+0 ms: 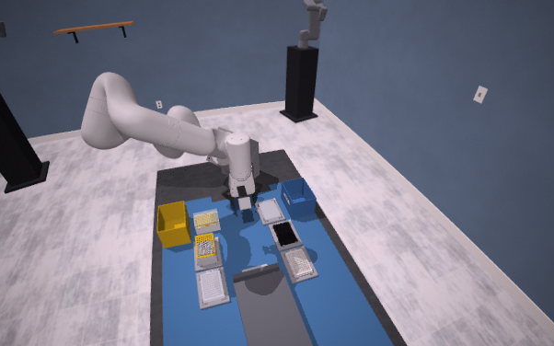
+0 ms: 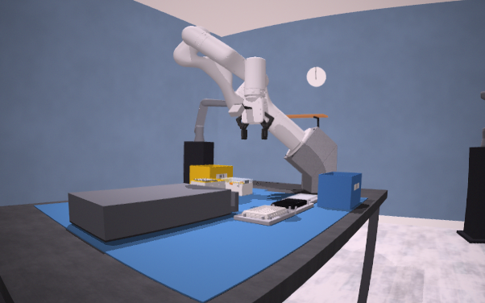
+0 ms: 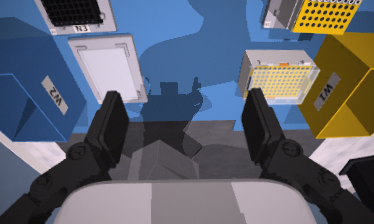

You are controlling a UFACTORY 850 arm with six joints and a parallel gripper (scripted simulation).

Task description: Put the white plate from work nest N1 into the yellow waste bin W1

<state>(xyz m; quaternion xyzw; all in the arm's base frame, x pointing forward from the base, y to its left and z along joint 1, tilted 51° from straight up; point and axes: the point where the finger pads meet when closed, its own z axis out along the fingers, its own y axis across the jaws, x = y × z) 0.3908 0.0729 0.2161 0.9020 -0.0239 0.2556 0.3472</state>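
The white plate is 25 cm ahead of my hand, 13 cm to the left of it and 23 cm below it. The rest, counted from my hand: yellow tip box 2 cm behind, 21 cm to the right, 20 cm below; then grey work nest 25 cm ahead, 13 cm to the left, 25 cm below; then black plate 8 cm ahead, 17 cm to the left, 23 cm below.
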